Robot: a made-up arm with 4 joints. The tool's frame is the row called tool.
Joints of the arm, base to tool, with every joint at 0 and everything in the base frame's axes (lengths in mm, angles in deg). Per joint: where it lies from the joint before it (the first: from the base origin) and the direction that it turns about. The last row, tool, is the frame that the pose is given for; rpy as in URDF.
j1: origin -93 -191 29 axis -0.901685 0.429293 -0.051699
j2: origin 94 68 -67 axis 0 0 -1
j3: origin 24 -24 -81 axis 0 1 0
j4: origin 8 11 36 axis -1 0 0
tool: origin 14 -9 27 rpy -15.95 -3.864 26.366
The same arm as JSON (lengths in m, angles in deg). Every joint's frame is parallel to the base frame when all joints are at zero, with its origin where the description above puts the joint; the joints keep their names.
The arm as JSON. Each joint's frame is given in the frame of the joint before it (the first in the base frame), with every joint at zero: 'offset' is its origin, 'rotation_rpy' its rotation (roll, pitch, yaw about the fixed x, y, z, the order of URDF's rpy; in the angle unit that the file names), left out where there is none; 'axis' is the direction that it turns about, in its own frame. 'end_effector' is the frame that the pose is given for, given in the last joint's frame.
{
  "length_unit": "m",
  "angle_unit": "deg",
  "chain": [
    {
      "id": "j1",
      "offset": [
        -0.093,
        -0.191,
        0.029
      ],
      "axis": [
        -0.901685,
        0.429293,
        -0.051699
      ]
    },
    {
      "id": "j2",
      "offset": [
        0.094,
        0.068,
        -0.067
      ],
      "axis": [
        0.0,
        0.0,
        -1.0
      ]
    },
    {
      "id": "j3",
      "offset": [
        0.024,
        -0.024,
        -0.081
      ],
      "axis": [
        0.0,
        1.0,
        0.0
      ]
    },
    {
      "id": "j4",
      "offset": [
        0.008,
        0.011,
        0.036
      ],
      "axis": [
        -1.0,
        0.0,
        0.0
      ]
    }
  ],
  "end_effector": {
    "offset": [
      0.014,
      -0.009,
      0.027
    ],
    "rotation_rpy": [
      -15.95,
      -3.86,
      26.37
    ]
  }
}

